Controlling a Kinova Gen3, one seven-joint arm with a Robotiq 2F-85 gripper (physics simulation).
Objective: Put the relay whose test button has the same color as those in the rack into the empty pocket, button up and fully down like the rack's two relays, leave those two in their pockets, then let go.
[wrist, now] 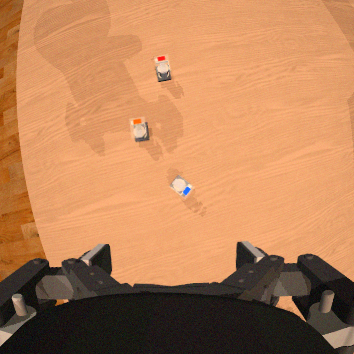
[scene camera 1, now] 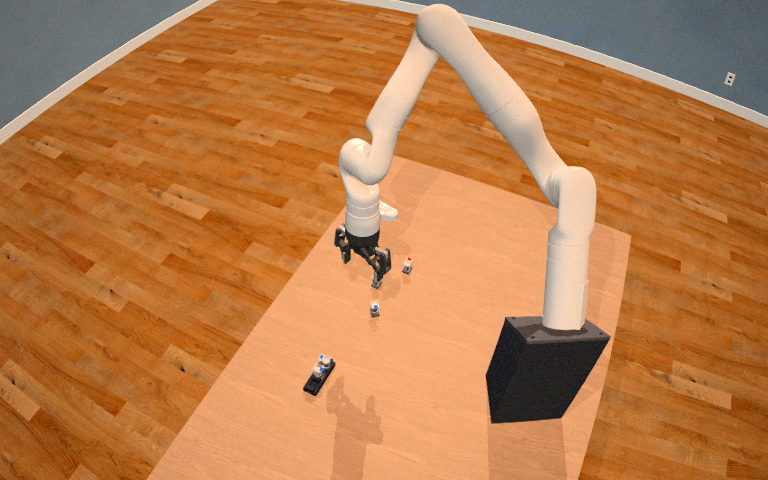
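Seen in the pictures: gripper, fingertip midpoint: (wrist: 172, 257) (scene camera 1: 362, 270); arm's base, link origin: (scene camera 1: 562, 324).
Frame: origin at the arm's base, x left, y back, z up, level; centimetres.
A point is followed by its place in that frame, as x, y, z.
A loose relay with a blue button (scene camera 1: 374, 309) @(-3.9, -45.5, -24.7) (wrist: 181, 186) @(-5.3, -46.0, -24.3) stands on the table, turned at an angle in the wrist view. A relay with an orange button (wrist: 140, 130) @(-13.7, -49.7, -24.3) and one with a red button (scene camera 1: 407, 264) @(-21.8, -44.4, -24.3) (wrist: 162, 69) @(-21.8, -44.9, -24.3) stand farther up the wrist view; in the scene view the gripper seems to hide the orange one. The black rack (scene camera 1: 310, 388) @(24.1, -48.6, -26.2) holds two blue-button relays (scene camera 1: 325, 360) @(16.4, -48.6, -23.8) (scene camera 1: 317, 372) @(20.2, -48.7, -24.3); its near-end pocket is empty. The rack does not show in the wrist view. My gripper (scene camera 1: 361, 272) @(-1.5, -48.0, -8.9) (wrist: 172, 257) @(-1.5, -48.0, -8.9) is open and empty, above the table, pointing down.
The tan table top (scene camera 1: 453, 226) @(-46.3, -39.7, -28.5) (wrist: 275, 150) @(-7.1, -29.8, -28.5) lies under the objects. The arm's black base block (scene camera 1: 543, 373) @(9.8, 0.0, -5.5) stands at the right in the scene view. The table's left edge and the wooden floor (wrist: 10, 200) show at the left of the wrist view.
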